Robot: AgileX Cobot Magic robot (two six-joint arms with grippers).
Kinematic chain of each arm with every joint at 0, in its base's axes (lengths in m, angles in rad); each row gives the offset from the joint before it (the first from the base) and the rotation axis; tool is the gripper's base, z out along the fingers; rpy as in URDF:
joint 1: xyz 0 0 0.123 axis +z
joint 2: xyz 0 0 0 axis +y
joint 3: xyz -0.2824 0 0.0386 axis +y
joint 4: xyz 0.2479 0 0.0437 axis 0.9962 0 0.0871
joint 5: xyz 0 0 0 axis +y
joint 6: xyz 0.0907 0 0.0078 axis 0.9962 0 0.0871
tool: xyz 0 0 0 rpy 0 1.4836 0
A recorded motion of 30 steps. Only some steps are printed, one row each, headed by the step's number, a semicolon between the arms.
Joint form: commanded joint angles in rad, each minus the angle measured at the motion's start. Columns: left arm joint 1, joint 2, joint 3, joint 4, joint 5, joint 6; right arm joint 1, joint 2, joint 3, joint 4, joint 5, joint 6.
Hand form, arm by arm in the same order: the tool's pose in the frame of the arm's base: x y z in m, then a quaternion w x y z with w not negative. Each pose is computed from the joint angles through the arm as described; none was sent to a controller.
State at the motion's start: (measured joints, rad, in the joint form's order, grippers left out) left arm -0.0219 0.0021 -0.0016 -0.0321 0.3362 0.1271; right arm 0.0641 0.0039 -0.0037 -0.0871 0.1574 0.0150
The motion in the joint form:
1: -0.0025 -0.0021 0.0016 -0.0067 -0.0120 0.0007; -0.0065 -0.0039 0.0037 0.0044 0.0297 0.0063
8: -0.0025 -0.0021 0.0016 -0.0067 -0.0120 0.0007; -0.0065 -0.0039 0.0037 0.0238 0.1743 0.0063
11: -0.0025 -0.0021 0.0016 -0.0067 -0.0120 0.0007; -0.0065 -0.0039 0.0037 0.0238 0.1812 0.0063
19: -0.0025 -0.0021 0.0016 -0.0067 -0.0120 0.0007; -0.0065 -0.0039 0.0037 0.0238 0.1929 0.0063
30: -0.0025 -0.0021 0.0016 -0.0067 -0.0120 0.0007; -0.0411 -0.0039 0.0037 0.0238 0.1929 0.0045
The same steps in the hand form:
1: 0.0539 -0.0024 0.1838 0.61845 0.04913 0.78413 0.01575; 0.0561 0.0018 0.1962 0.67112 -0.03840 0.74032 -0.00649
8: 0.0539 -0.0024 0.1838 0.61845 0.04913 0.78413 0.01575; 0.0538 0.0012 0.1832 0.61586 -0.03153 0.78722 -0.00225
11: 0.0539 -0.0024 0.1838 0.61845 0.04913 0.78413 0.01575; 0.0537 0.0012 0.1826 0.61314 -0.03147 0.78934 -0.00242
19: 0.0539 -0.0024 0.1838 0.61845 0.04913 0.78413 0.01575; 0.0534 0.0011 0.1816 0.60852 -0.03138 0.79291 -0.00270
30: 0.0539 -0.0024 0.1838 0.61845 0.04913 0.78413 0.01575; 0.0534 -0.0008 0.1816 0.60837 -0.01838 0.79332 -0.01378

